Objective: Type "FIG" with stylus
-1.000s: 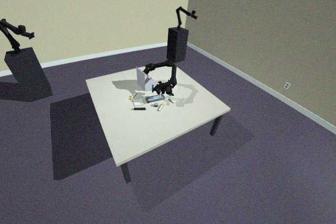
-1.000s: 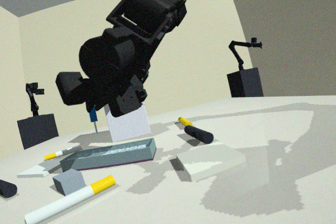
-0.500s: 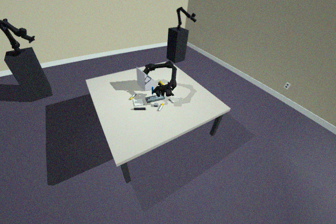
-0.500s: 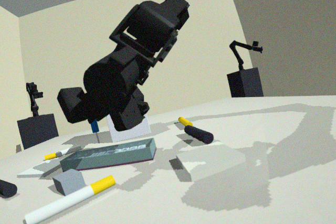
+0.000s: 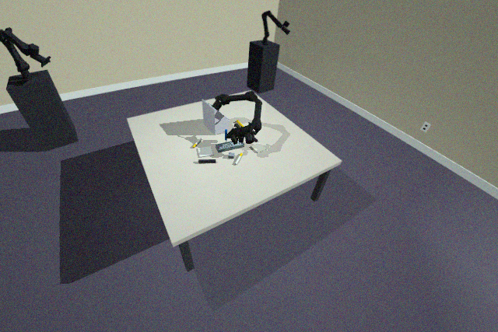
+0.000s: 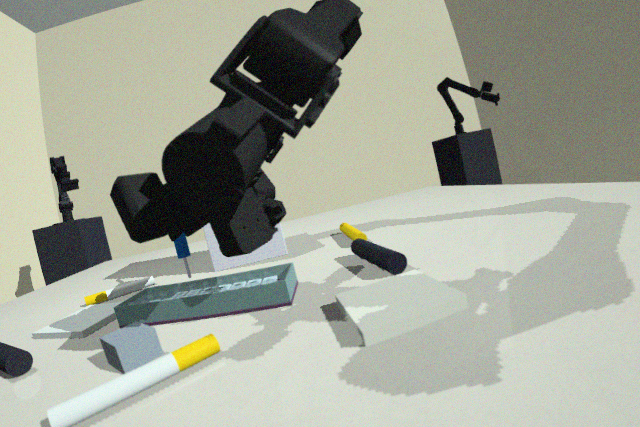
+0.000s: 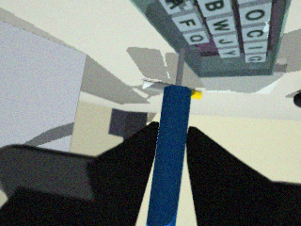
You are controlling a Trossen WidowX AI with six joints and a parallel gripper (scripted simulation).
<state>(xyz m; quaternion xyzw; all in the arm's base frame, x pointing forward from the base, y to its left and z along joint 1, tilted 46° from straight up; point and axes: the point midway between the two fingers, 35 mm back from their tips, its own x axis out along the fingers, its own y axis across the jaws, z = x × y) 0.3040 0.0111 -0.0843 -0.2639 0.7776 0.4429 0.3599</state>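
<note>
My gripper tip is 80 mm above the F key. Round my gripper tip: grey cube 130 mm ahead, 30 mm to the right, 80 mm below; then blue stylus 10 mm below.
</note>
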